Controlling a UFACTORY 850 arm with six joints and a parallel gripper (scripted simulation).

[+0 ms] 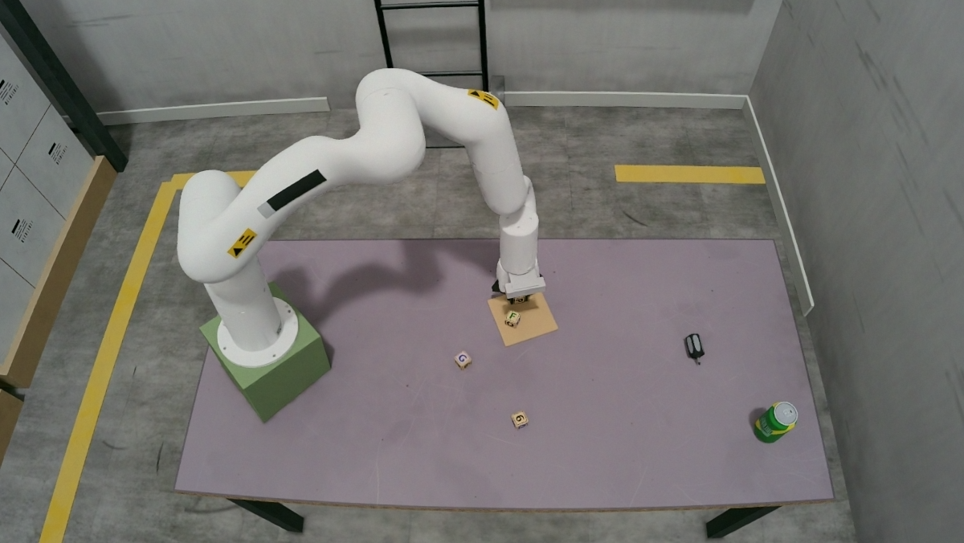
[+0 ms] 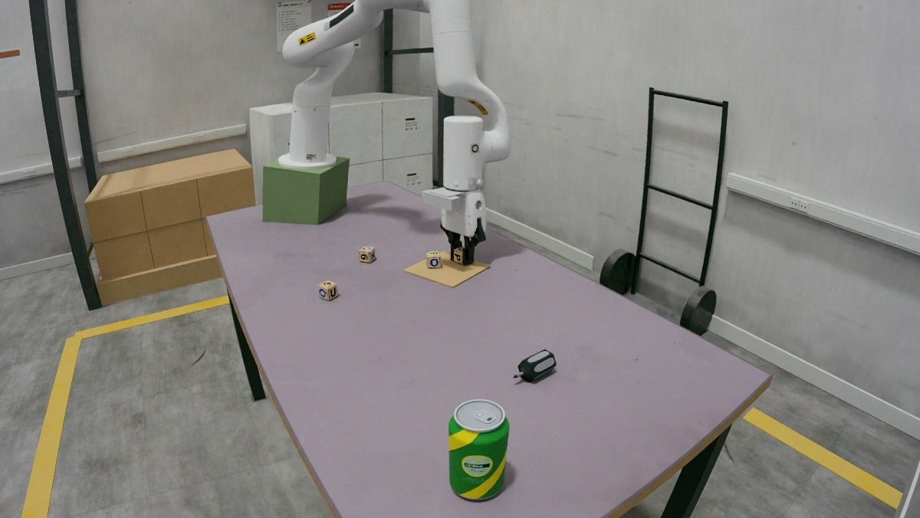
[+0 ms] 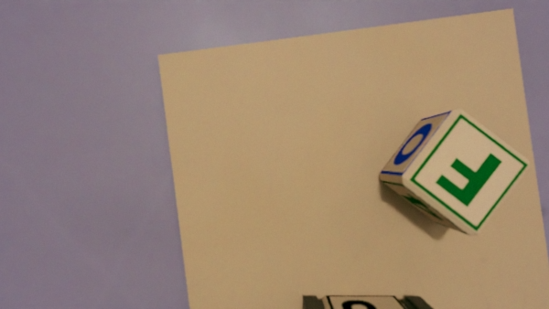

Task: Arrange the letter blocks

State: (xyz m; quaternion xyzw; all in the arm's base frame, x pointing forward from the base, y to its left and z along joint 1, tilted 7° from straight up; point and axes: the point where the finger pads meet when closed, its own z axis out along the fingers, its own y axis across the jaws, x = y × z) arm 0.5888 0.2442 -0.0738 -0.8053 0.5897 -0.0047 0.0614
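Right now my hand is 5 cm to the left of the tan mat, 2 cm above it and 1 cm short of it. Also, from my hand: small black tool (45 cm ahead, 12 cm to the right, 1 cm below); then green can (62 cm ahead, 31 cm to the right, 4 cm above).
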